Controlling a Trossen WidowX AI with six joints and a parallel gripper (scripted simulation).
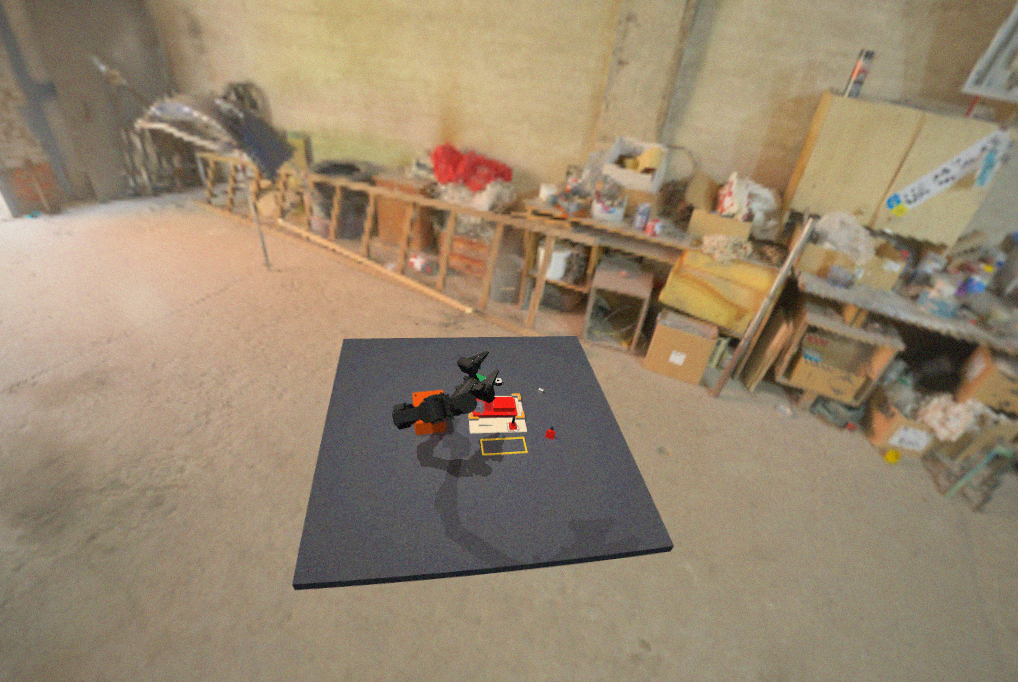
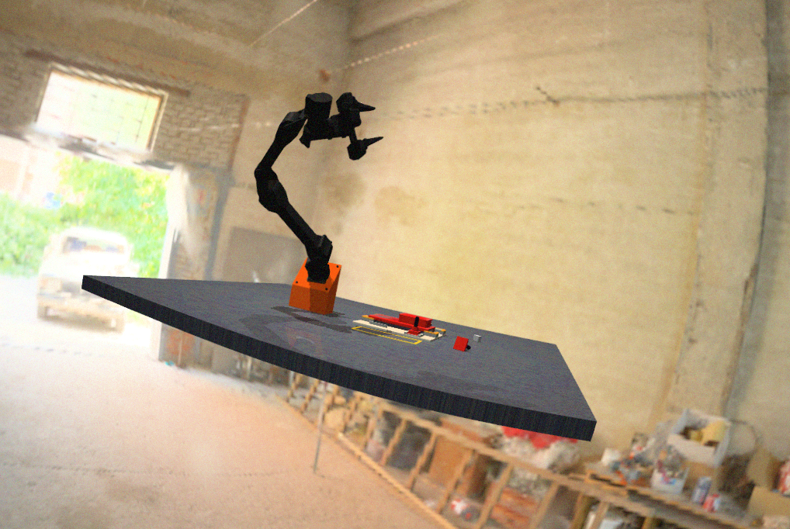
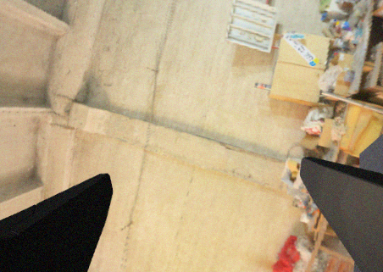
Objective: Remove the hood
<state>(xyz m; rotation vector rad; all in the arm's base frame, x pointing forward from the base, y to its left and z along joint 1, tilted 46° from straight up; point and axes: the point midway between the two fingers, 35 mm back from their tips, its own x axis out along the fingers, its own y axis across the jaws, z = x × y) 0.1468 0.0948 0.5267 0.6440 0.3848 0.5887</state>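
Now: the red hood 190 mm ahead of my gripper tip, 320 mm to the left of it and 530 mm below it. From my gripper tip the other things lie so: dark ring 220 mm ahead, 500 mm to the left, 560 mm below; green square 120 mm ahead, 540 mm to the left, 570 mm below; grey piece 400 mm ahead, 390 mm to the left, 560 mm below.
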